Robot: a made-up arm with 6 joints.
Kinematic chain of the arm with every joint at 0, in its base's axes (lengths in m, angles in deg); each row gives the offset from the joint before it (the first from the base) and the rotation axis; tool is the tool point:
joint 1: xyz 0 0 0.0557 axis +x
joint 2: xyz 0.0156 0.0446 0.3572 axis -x
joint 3: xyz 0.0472 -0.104 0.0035 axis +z
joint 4: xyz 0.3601 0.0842 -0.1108 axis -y
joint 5: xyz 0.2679 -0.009 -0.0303 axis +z
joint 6: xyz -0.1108 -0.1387 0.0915 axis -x
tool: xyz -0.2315 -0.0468 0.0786
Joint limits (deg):
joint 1: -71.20..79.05
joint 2: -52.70..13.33
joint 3: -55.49..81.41
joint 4: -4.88..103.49
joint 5: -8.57..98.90
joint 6: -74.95..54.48
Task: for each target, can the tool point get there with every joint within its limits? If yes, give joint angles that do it. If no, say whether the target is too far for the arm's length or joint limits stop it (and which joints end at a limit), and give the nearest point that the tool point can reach.
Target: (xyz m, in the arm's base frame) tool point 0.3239 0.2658 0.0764
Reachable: yes | joints -50.41 -20.23 65.36 94.59 5.53 -25.34
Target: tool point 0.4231 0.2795 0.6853
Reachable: yes | joints -42.79 -22.89 43.05 90.20 90.29 -24.04
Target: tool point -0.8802 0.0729 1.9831
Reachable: no: too far | nearest point 0.0381 0.0359 1.0048 | short by 1.342 m
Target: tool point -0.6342 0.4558 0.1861
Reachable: no: joint limits stop it (at a limit: joint 1, joint 2, joint 3, joint 4) | nearest point -0.1032 0.5080 0.5244 | short by 0.632 m
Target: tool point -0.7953 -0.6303 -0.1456
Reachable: no: joint limits stop it (at a limit: joint 3, joint 4) | nearest point -0.1088 -0.6303 -0.1456 | short by 0.686 m
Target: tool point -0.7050 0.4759 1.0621
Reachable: no: joint limits stop it (at a limit: joint 2, joint 3, joint 4) | nearest point -0.0844 0.3420 0.7789 | short by 0.695 m
